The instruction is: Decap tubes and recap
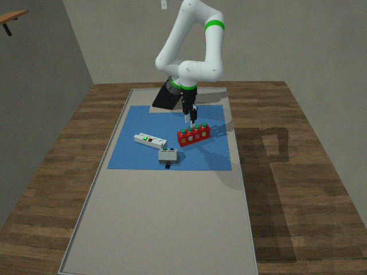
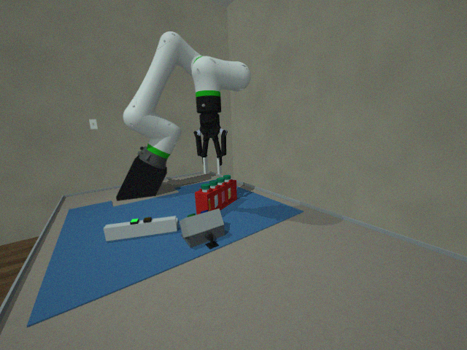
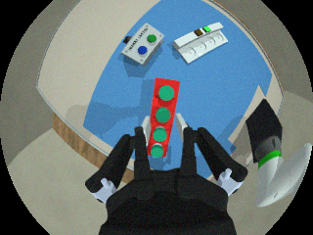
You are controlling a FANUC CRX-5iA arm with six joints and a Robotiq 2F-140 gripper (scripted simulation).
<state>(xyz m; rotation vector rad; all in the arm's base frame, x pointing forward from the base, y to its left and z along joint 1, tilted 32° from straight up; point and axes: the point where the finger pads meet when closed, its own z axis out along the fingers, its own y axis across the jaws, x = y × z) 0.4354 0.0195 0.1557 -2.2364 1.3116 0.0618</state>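
Now: the green key 12 cm ahead of my hand, 17 cm to the right of it and 12 cm below it. From my hand the other things lie so: grey key desk 14 cm ahead, 15 cm to the right, 13 cm below; then blue key 13 cm ahead, 13 cm to the right, 12 cm below.
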